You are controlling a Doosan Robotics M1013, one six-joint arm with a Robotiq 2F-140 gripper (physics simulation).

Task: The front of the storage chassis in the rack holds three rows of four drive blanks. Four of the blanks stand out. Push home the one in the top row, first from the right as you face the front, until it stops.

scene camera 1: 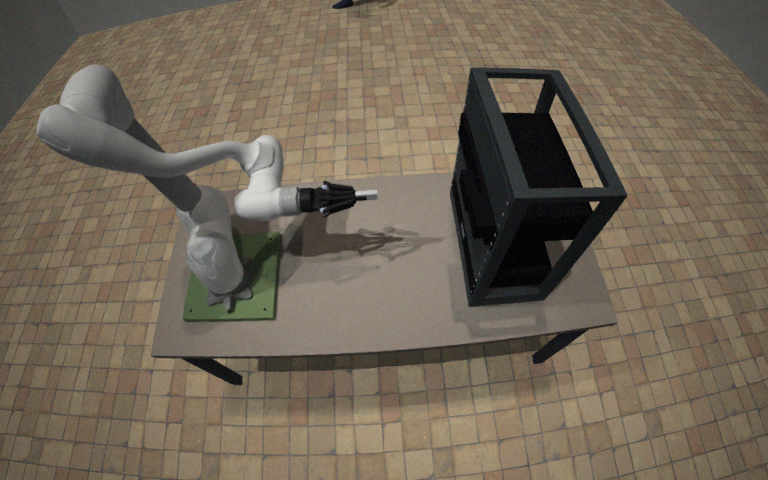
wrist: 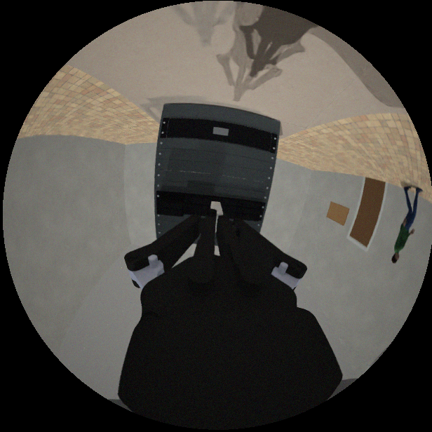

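Seen in the pictures: gripper, fingertip midpoint: point(scene camera 1: 377, 194); arm's base, link origin: point(scene camera 1: 229, 281).
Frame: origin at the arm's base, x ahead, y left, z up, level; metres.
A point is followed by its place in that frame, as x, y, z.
The dark rack point(scene camera 1: 589, 135) {1.144, -0.125, 0.598} point(wrist: 220, 112) stands on the right part of the table, its front facing my gripper. The wrist view shows the rack upside down. The storage chassis point(wrist: 215, 167) shows there as a dark grey block with faint row lines. Single drive blanks, and which of them stand out, cannot be told apart. My gripper point(scene camera 1: 369, 195) {0.593, 0.013, 0.322} point(wrist: 214, 208) is shut and empty, its pale fingertips together. It is held level above the table, pointing at the rack's front, with a wide gap between. In the wrist view the fingertips overlap the black band beside the chassis and hide part of it.
The rack stands on the brown table point(scene camera 1: 362, 305) {0.482, -0.184, -0.030} point(wrist: 130, 60). The arm's base stands on a green plate point(scene camera 1: 263, 294) {0.132, -0.079, -0.003} at the table's left end. A black panel with a pale label point(wrist: 220, 131) is low in the rack. A person point(wrist: 403, 230) stands far off near the wall.
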